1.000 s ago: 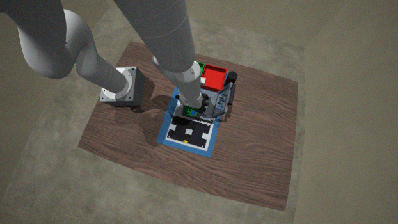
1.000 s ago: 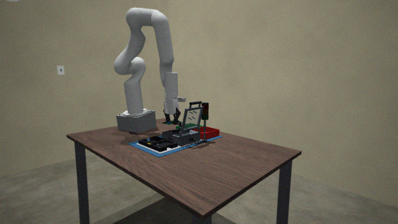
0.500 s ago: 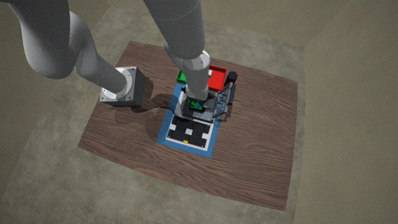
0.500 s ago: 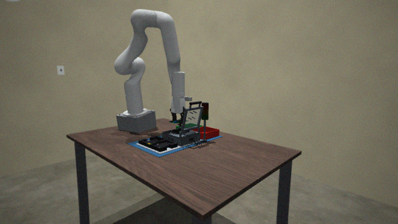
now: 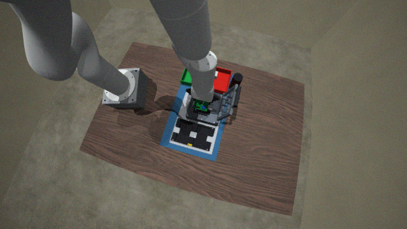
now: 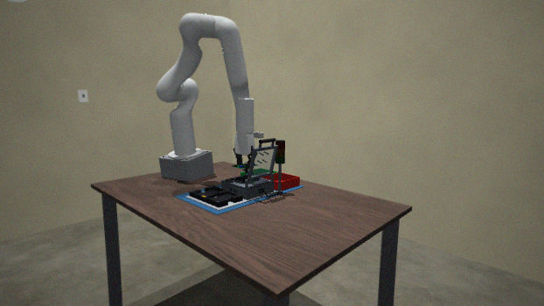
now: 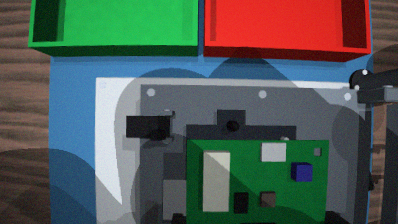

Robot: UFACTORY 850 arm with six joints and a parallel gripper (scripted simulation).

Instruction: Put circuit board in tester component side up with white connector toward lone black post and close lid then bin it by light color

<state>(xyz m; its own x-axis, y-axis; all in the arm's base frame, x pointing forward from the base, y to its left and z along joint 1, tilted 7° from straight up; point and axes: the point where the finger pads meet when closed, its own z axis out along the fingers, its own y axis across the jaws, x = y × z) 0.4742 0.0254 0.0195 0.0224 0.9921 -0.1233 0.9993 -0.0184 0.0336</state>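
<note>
The tester lid lies 130 mm ahead of my hand and 50 mm above it. From my hand the other things lie so: red bin 200 mm to the left, 120 mm below, 50 mm ahead; then green bin 200 mm to the left, 120 mm below, 100 mm behind; then green circuit board right at my hand.
</note>
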